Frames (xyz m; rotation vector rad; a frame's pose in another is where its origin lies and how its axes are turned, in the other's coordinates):
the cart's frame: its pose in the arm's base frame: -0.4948 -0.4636 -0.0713 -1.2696 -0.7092 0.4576
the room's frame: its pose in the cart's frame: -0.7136 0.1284 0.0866 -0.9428 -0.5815 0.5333
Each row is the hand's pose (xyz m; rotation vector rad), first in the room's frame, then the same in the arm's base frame.
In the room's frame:
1: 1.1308 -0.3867 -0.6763 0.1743 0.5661 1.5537
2: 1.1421 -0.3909 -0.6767 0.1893 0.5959 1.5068
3: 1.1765 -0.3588 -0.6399 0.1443 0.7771 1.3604
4: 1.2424 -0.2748 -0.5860 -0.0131 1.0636 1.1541
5: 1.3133 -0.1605 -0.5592 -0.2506 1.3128 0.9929
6: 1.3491 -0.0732 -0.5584 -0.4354 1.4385 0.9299
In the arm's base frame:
1: -0.2884 0.2769 -0.1528 -2.7658 1.1137 0.6378
2: -0.2858 0.2884 -0.1548 -2.7500 1.0586 0.6054
3: -0.2831 0.2981 -0.2137 -2.7577 0.8895 0.3537
4: -0.2537 0.3029 -0.3295 -2.7831 0.6546 -0.0904
5: -0.1861 0.2933 -0.4485 -2.8135 0.4644 -0.5473
6: -0.1270 0.2707 -0.5185 -2.8419 0.3799 -0.8319

